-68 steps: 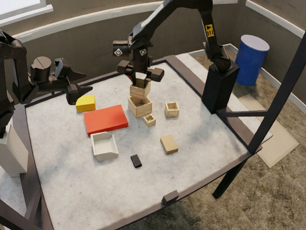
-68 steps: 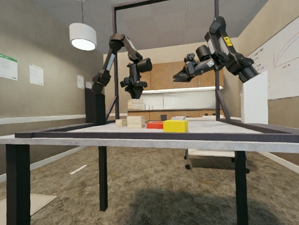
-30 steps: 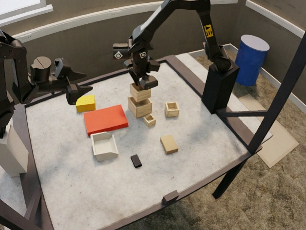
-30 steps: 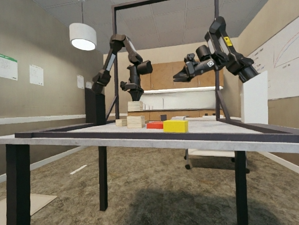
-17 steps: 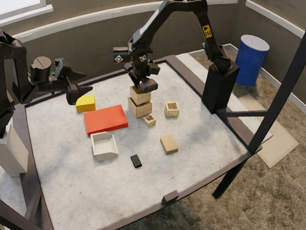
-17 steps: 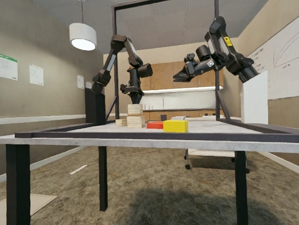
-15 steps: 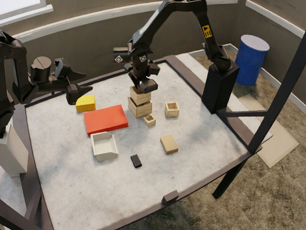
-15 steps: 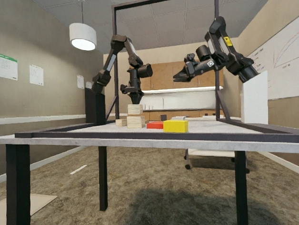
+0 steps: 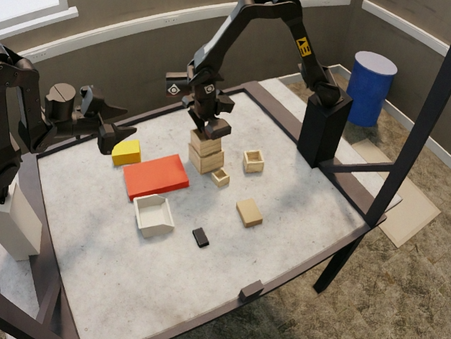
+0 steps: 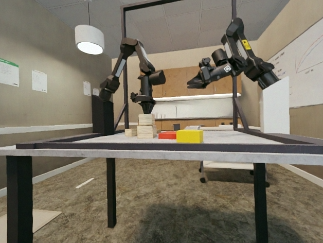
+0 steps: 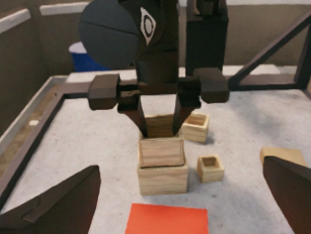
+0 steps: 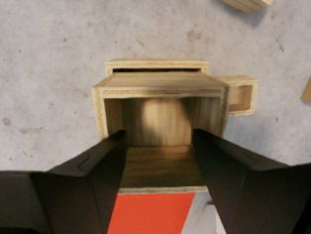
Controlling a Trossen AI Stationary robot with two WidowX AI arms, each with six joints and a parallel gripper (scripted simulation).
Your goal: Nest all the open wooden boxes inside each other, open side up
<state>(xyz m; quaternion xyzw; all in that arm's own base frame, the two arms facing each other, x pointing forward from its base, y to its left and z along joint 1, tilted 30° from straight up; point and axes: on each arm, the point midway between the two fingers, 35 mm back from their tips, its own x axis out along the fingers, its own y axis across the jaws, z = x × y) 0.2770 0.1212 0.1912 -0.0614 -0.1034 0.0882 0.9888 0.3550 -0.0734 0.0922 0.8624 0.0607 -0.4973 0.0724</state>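
Right now my right hand is 120 mm above the biggest wooden box. The rest, counted from my right hand: smallest box 130 mm below, 90 mm behind, 10 mm to the right; then tan block 230 mm behind, 130 mm below, 30 mm to the right; then flat block 170 mm to the left, 130 mm below, 10 mm behind.
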